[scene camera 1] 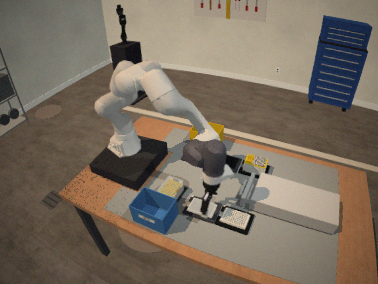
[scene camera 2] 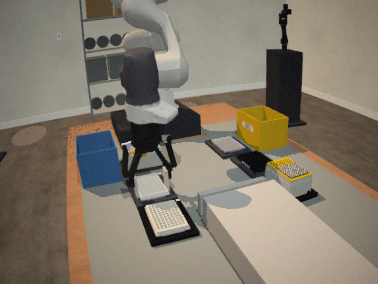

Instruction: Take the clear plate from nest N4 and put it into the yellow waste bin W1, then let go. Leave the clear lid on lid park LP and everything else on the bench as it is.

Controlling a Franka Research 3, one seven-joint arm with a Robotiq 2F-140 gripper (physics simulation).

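Note:
The clear plate looks whitish and sits level in its dark nest, next to another nest with a white plate. My gripper points down, with its fingers at two opposite sides of the clear plate, shut on it. In scene camera 1 the near finger hides part of the plate. The yellow waste bin W1 stands at the back of the bench, partly behind the arm in scene camera 1. The clear lid lies on its dark park near the bin in scene camera 2.
A white welled plate sits in the neighbouring black nest. A blue bin stands beside the nests. A long pale box, a yellow-topped rack and a black block are on the bench.

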